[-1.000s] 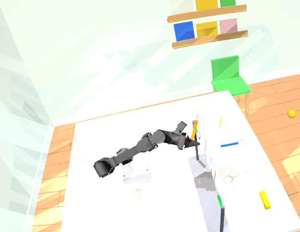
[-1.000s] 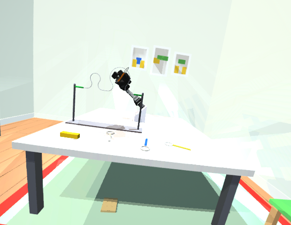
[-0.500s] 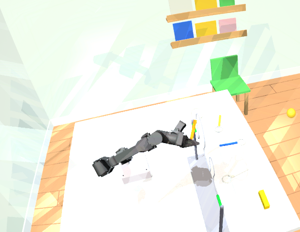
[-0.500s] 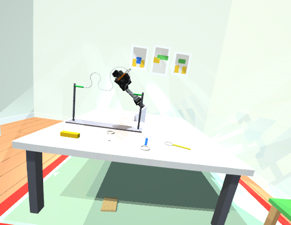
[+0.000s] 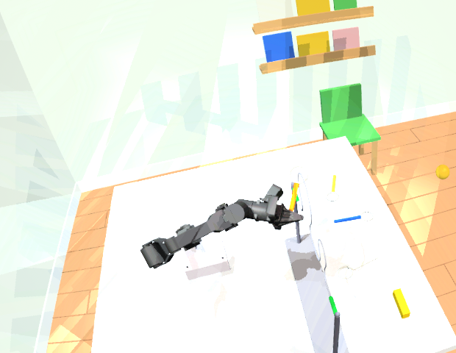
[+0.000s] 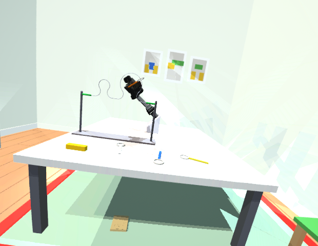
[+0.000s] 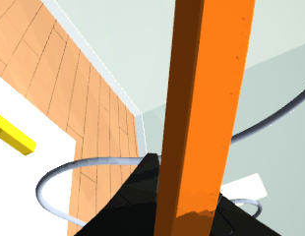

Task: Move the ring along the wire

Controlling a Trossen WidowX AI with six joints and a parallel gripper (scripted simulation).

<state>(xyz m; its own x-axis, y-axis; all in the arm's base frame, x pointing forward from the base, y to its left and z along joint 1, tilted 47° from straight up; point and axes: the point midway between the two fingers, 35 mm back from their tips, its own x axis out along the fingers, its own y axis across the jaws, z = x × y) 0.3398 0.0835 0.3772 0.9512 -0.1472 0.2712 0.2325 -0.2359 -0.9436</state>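
Now: gripper tip 8 cm to the right of the orange-handled ring, 5 cm below it and 1 cm past it. From my gripper tip the other things lie so: blue-handled ring: 39 cm below, 34 cm to the left, 26 cm ahead; then yellow block: 38 cm below, 32 cm ahead, 13 cm to the right; then white-handled ring: 39 cm below, 19 cm ahead, 8 cm to the left.
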